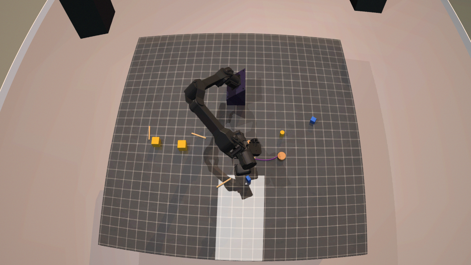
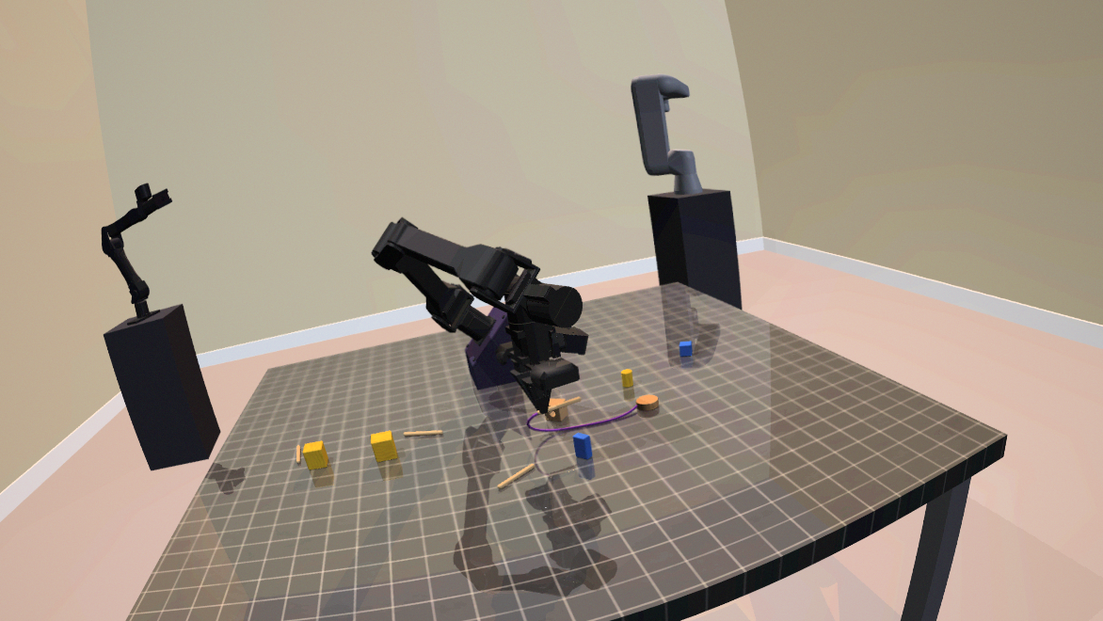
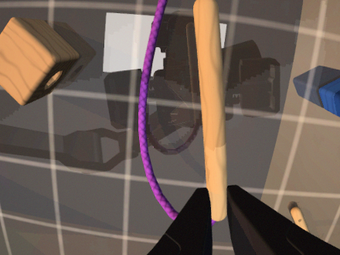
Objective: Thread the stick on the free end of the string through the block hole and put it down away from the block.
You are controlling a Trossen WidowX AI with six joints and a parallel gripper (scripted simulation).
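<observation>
Now: gripper tip 2 cm to the right of the thin stick. The rest, counted from my gripper tip: wooden block: 9 cm behind, 5 cm to the left, 4 cm below; then round wooden button: 3 cm behind, 20 cm to the left, 5 cm below; then blue block: 8 cm ahead, 3 cm to the left, 4 cm below.
</observation>
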